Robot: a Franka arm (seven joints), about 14 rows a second.
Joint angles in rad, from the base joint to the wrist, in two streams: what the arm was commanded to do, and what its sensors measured. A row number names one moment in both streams.
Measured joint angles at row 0: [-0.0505, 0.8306, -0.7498, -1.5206, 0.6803, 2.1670, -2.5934]
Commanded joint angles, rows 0 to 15: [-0.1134, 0.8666, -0.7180, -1.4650, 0.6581, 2.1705, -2.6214]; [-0.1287, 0.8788, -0.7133, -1.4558, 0.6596, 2.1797, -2.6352]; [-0.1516, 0.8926, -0.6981, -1.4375, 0.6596, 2.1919, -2.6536]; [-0.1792, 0.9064, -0.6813, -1.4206, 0.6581, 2.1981, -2.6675]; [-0.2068, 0.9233, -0.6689, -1.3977, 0.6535, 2.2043, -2.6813]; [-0.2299, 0.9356, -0.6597, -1.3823, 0.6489, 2.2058, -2.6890]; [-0.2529, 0.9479, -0.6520, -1.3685, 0.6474, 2.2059, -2.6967]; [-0.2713, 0.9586, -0.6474, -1.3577, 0.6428, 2.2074, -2.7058]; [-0.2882, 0.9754, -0.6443, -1.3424, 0.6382, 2.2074, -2.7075]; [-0.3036, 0.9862, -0.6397, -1.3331, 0.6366, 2.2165, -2.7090]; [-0.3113, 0.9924, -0.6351, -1.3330, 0.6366, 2.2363, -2.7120]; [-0.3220, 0.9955, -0.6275, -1.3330, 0.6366, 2.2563, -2.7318]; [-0.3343, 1.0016, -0.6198, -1.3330, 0.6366, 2.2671, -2.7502]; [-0.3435, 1.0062, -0.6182, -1.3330, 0.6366, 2.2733, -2.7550]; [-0.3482, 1.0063, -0.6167, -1.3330, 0.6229, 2.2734, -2.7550]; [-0.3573, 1.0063, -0.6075, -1.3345, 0.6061, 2.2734, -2.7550]
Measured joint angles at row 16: [-0.3223, 0.9856, -0.6318, -1.3592, 0.6430, 2.2569, -2.7155]
